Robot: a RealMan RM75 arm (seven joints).
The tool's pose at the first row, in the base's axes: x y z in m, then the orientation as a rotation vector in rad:
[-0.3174 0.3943 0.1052 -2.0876 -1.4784 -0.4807]
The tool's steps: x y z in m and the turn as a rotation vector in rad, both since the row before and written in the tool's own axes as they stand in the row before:
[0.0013 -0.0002 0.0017 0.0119 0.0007 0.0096]
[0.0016 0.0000 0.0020 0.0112 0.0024 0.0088]
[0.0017 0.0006 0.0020 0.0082 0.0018 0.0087]
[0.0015 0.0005 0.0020 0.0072 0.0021 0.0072]
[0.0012 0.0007 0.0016 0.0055 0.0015 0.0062]
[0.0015 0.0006 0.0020 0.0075 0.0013 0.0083]
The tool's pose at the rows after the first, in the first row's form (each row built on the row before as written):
[-0.3172 0.3964 0.1046 -2.0842 -1.4667 -0.4678]
[-0.3167 0.3988 0.1039 -2.0799 -1.4550 -0.4575]
[-0.3156 0.4011 0.1031 -2.0781 -1.4439 -0.4492]
[-0.3147 0.4033 0.1022 -2.0759 -1.4344 -0.4426]
[-0.3137 0.4050 0.1014 -2.0747 -1.4264 -0.4372]
[-0.3127 0.4072 0.1005 -2.0733 -1.4161 -0.4291]

